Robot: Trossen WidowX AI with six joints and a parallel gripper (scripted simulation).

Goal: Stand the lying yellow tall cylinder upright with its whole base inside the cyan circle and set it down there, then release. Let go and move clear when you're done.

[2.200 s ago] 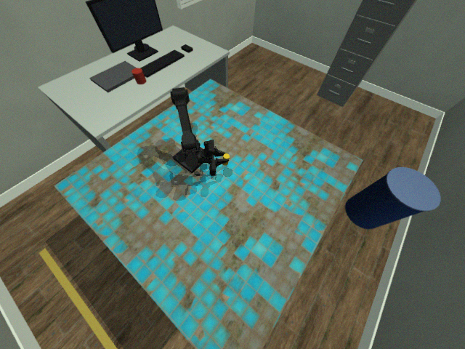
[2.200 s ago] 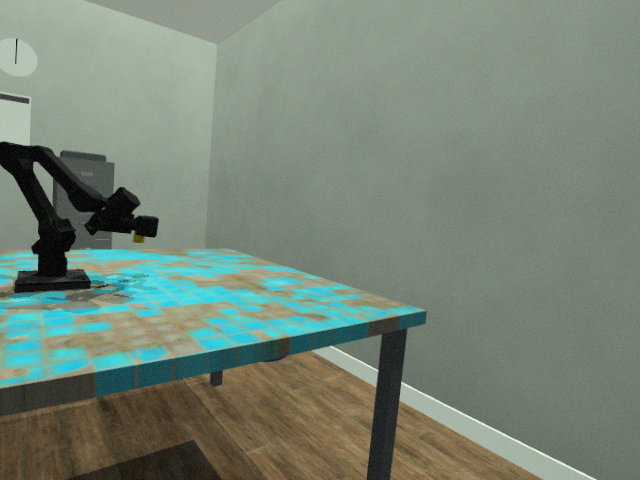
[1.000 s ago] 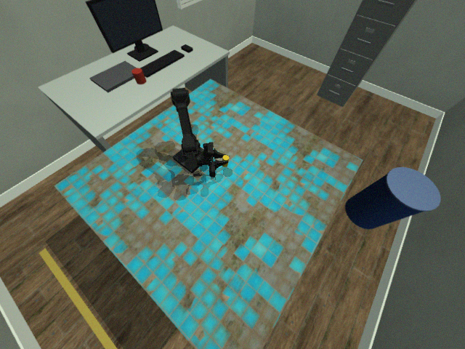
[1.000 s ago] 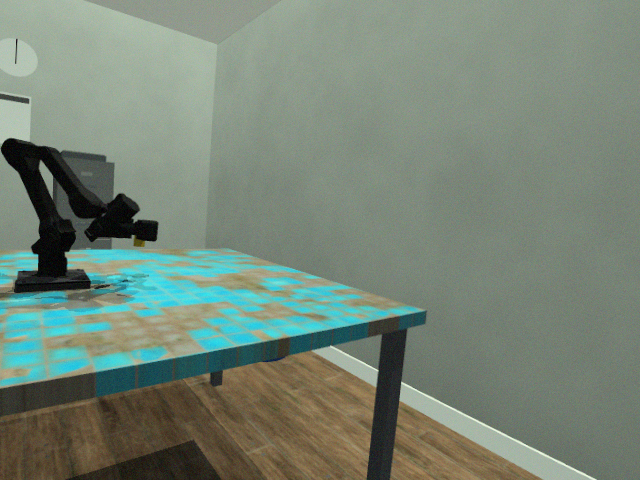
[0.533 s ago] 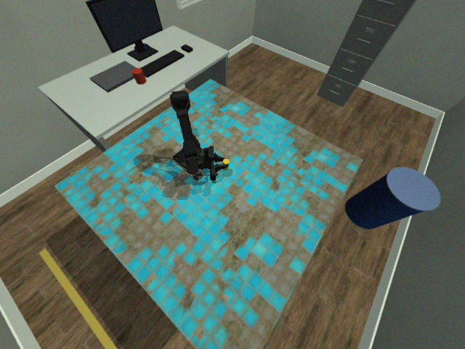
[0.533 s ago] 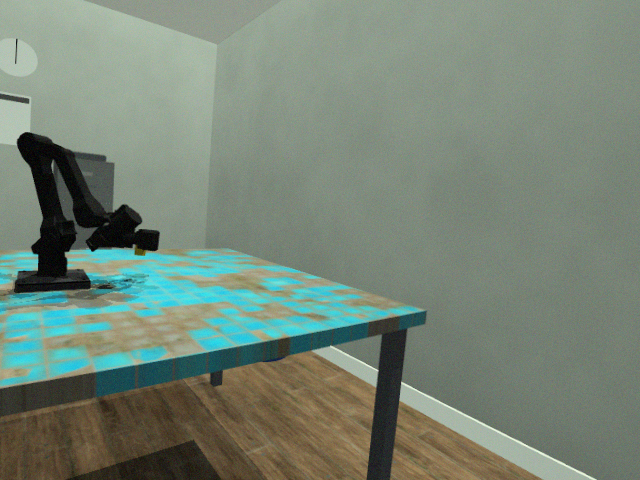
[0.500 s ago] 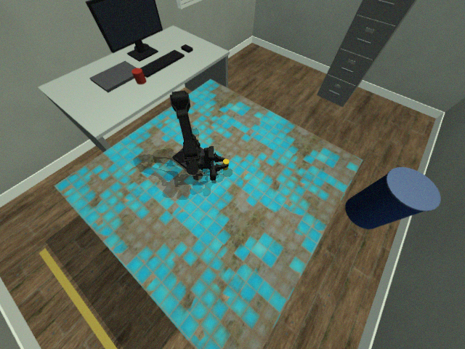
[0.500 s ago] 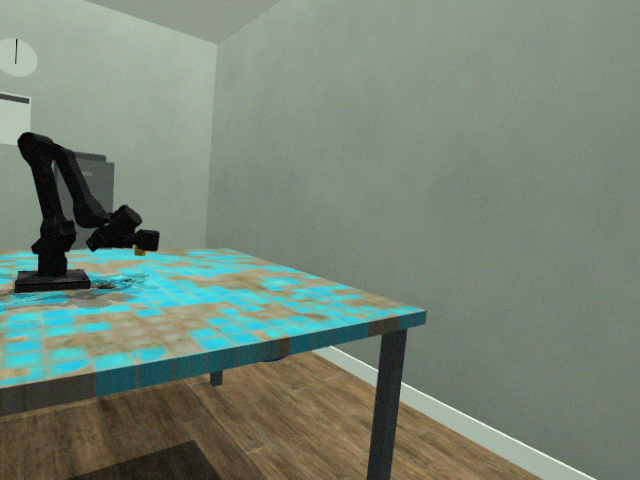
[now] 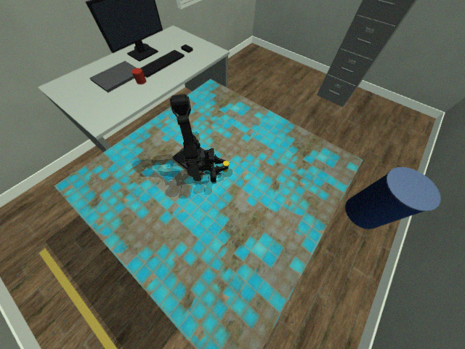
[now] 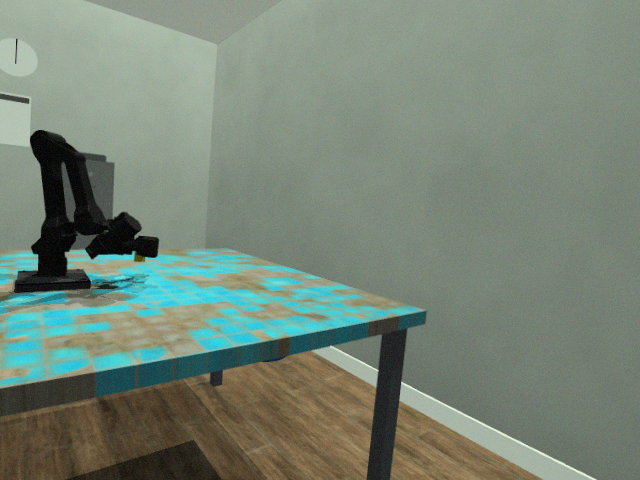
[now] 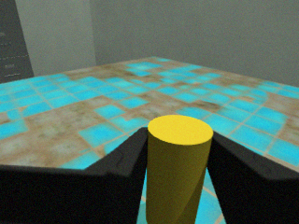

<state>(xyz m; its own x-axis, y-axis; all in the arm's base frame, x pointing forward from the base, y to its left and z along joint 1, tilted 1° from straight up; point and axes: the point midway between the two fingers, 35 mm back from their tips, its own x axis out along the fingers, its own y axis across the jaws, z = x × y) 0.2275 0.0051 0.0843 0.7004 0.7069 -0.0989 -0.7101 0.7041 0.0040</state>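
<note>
Now: the cyan circle 2 cm ahead of my hand, 3 cm to the left of it and 11 cm below it. From my hand the other things lie so: yellow cylinder 1 cm ahead, 1 cm to the left, 2 cm below.
</note>
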